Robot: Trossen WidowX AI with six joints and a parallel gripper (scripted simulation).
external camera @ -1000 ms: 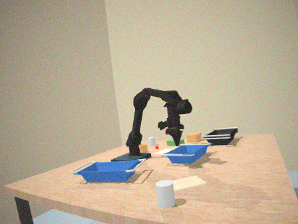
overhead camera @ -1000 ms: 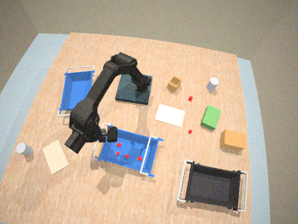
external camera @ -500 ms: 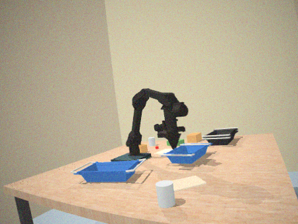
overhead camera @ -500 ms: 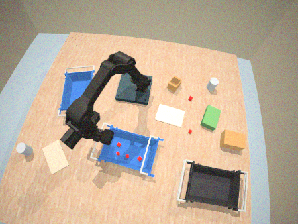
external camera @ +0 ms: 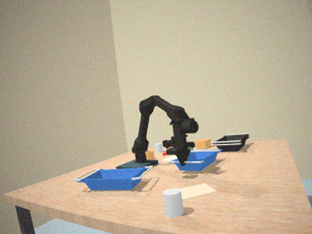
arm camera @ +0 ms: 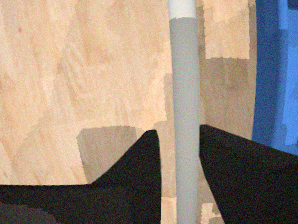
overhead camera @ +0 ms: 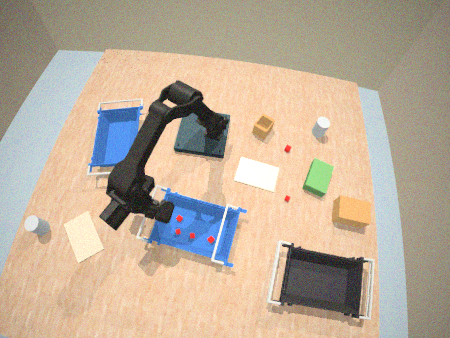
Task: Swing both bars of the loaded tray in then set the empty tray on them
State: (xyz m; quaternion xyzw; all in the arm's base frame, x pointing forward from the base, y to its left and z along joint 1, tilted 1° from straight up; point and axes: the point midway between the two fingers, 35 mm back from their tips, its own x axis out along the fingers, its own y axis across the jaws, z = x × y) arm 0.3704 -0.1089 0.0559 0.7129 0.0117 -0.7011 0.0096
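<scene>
The blue tray is 23 cm to the right of my gripper tip and 23 cm behind it. Also, from my gripper tip: green block: 53 cm to the left, 31 cm behind, 2 cm below; then small brown box: 45 cm behind, 28 cm to the left, 3 cm below; then orange box: 67 cm to the left, 20 cm behind, 1 cm below.
</scene>
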